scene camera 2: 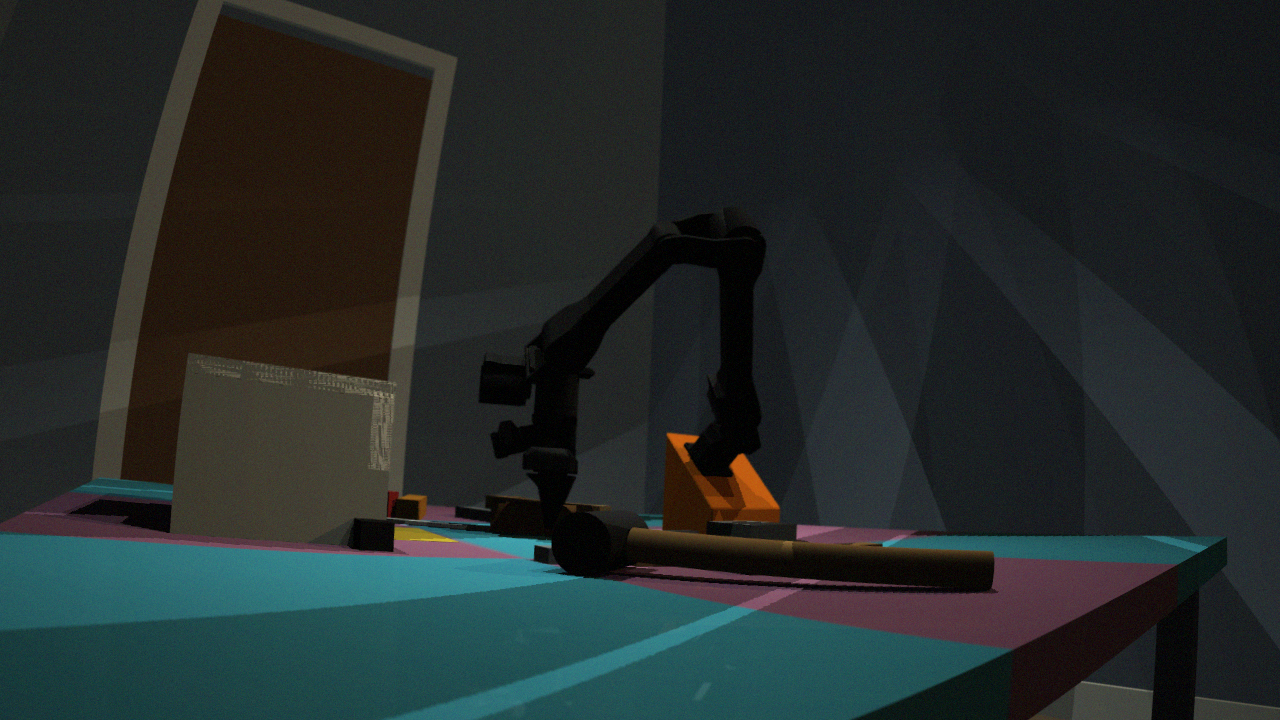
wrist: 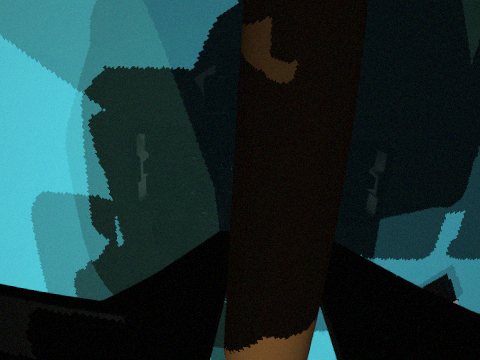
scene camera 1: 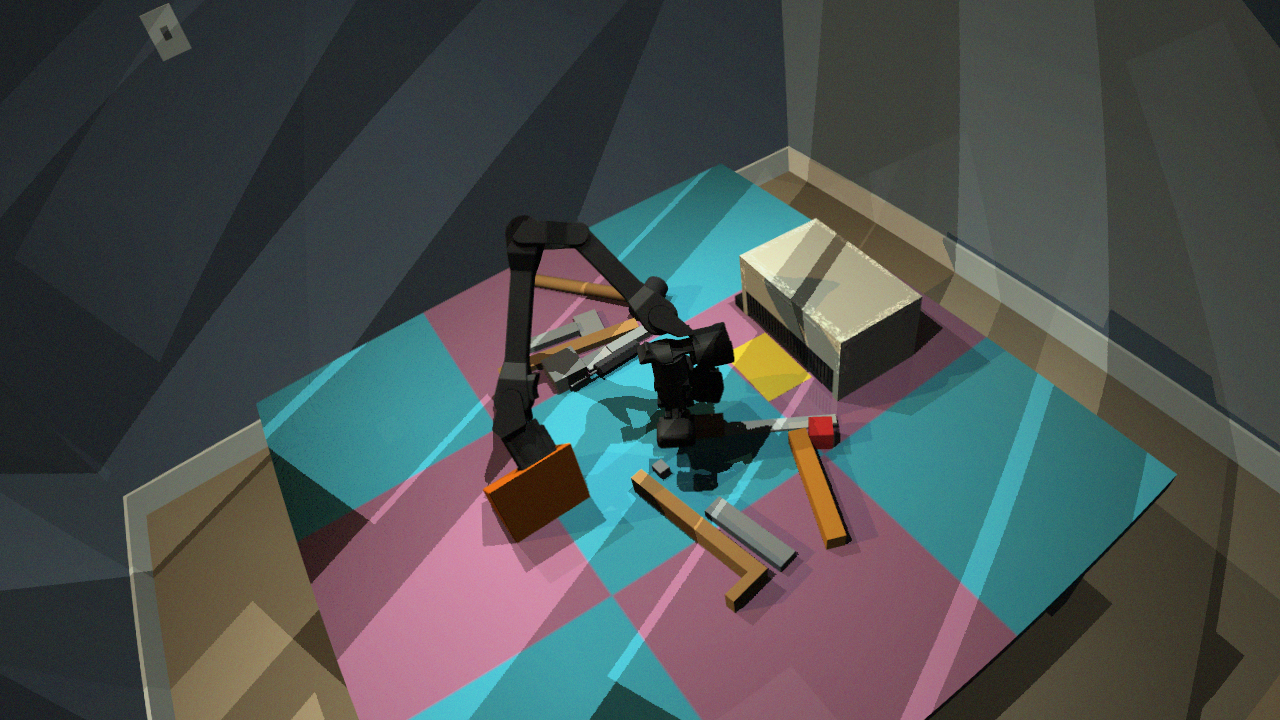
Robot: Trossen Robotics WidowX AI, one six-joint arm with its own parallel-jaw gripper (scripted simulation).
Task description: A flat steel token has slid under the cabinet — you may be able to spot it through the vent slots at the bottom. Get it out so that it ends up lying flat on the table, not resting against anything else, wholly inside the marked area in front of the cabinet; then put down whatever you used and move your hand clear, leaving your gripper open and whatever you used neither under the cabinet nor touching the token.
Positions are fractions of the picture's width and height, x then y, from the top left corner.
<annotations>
A grey block shows in scene camera 2 (0.61, 0.74) and in scene camera 1 (0.44, 0.51); in the wrist view it is out of frame. A grey paddle shows in scene camera 1 (0.46, 0.45); in scene camera 2 it is hidden by a mallet, in the wrist view it is out of frame.
</annotations>
